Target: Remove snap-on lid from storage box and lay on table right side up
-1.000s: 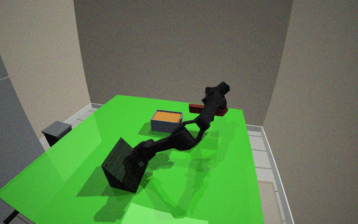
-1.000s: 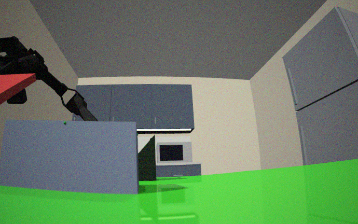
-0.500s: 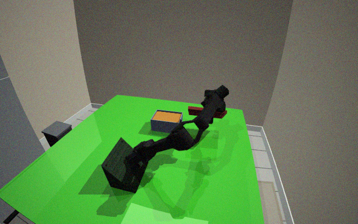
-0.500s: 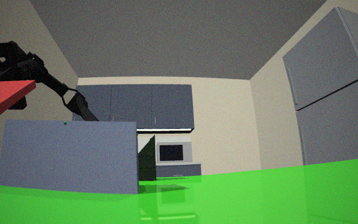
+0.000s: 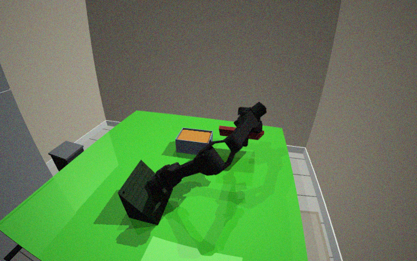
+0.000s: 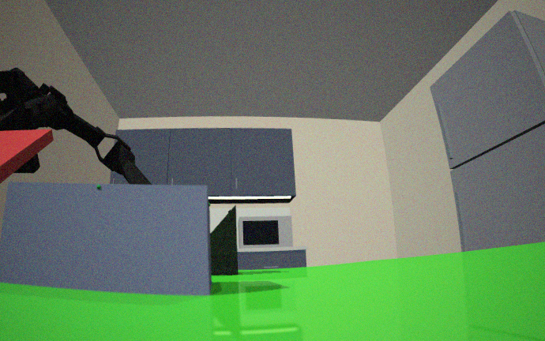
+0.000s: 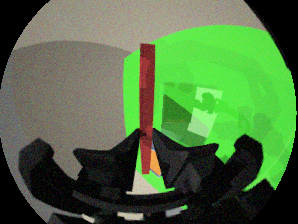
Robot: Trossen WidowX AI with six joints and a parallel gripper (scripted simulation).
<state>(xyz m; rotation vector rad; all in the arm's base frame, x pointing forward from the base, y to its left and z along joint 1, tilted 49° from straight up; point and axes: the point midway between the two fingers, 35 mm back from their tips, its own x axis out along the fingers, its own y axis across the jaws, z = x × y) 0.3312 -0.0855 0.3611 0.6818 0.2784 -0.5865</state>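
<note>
The red lid lies 6 cm ahead of my gripper tip, 1 cm to the left of it and 5 cm below it. Round my gripper tip: blue-grey storage box 5 cm ahead, 27 cm to the left, 15 cm below.
</note>
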